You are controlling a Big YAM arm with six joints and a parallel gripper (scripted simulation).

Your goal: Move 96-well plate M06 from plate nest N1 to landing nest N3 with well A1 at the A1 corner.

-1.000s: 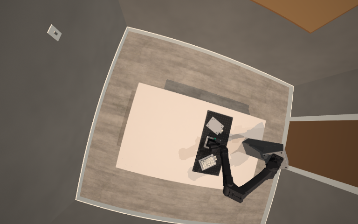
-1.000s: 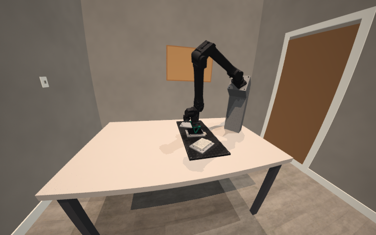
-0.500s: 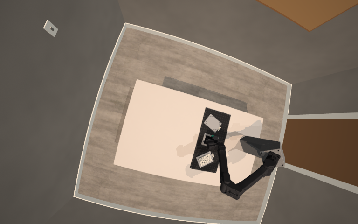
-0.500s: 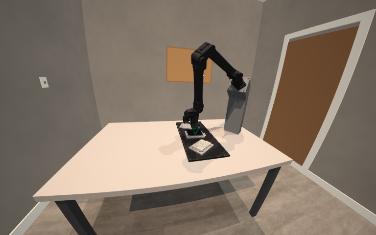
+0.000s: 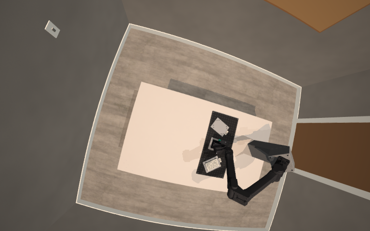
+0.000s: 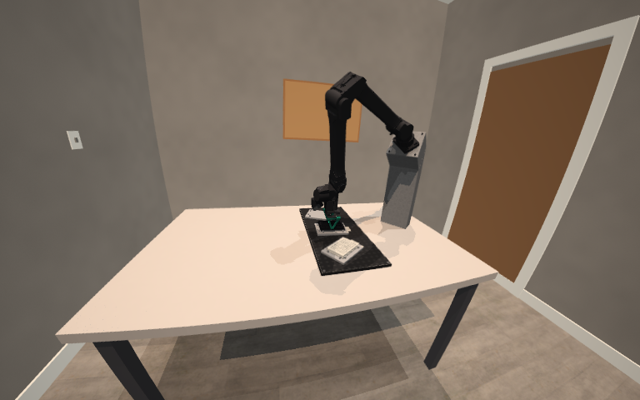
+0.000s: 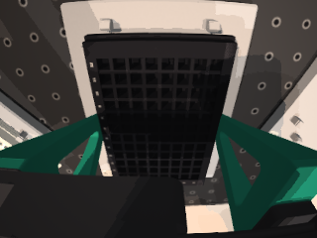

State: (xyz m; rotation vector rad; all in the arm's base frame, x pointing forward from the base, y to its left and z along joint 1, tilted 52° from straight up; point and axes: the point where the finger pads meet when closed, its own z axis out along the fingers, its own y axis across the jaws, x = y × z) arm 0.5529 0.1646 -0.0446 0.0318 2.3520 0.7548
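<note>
My hand is 1 cm above the black 96-well plate. The rest, counted from my hand: white 96-well plate 6 cm behind, 19 cm to the left, 1 cm below.
</note>
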